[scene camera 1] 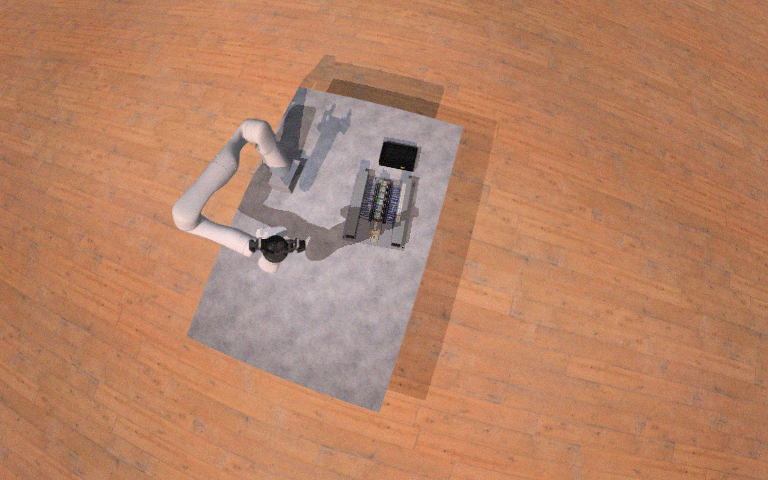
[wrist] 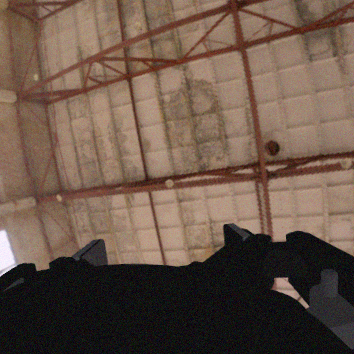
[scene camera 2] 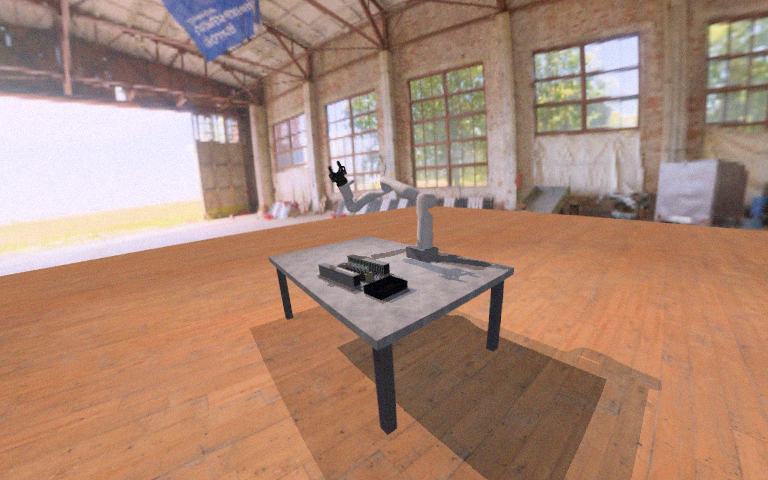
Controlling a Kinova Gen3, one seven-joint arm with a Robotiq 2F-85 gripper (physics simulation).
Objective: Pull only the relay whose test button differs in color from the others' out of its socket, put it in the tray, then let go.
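Frame: origin at the arm's base, x back, y down, z right, level; centimetres.
Seen in the pictures: gripper, fingertip midpoint: (scene camera 1: 279, 241) (wrist: 164, 245) (scene camera 2: 333, 163); arm's base, link origin: (scene camera 1: 281, 168) (scene camera 2: 424, 247).
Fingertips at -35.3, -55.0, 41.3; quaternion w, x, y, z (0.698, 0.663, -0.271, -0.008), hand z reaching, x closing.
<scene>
Pixels of each thing's top centre, then the offset from my fingertips to it, as dx, dy, dz. "pt": a spot on its surface instead. Level surfaces: height alone.
- black tray, top centre: (scene camera 2: 385, 283) (scene camera 1: 398, 154) -13.3, +57.5, -64.6
- small beige part, surface spot: (scene camera 1: 374, 233) pt -14.5, +58.3, -25.5
- grey table, surface height: dy +61.1
The relays (scene camera 1: 381, 200) stand in a row of sockets between two grey slotted ducts. Small green spots show among them. They are too small to tell the button colors or which relay differs. The black tray (scene camera 1: 398, 155) (scene camera 2: 396, 290) lies beside one end of the row and looks dark inside, with a small yellow mark at its edge in the first scene view. My gripper (scene camera 1: 276, 245) (scene camera 2: 336, 166) (wrist: 164, 245) is open and empty. It is high above the table, well to the side of the relays, with its fingers pointing up. Relays and tray do not show in the wrist view.
The grey ducts (scene camera 1: 357, 203) (scene camera 1: 405, 212) (scene camera 2: 339, 274) flank the relay row, with blue wires beside the relays. A small beige part (scene camera 1: 374, 233) sits at the row's end away from the tray. The arm's base (scene camera 1: 286, 176) (scene camera 2: 421, 253) stands on the grey table (scene camera 1: 305, 328) (scene camera 2: 317, 249).
</scene>
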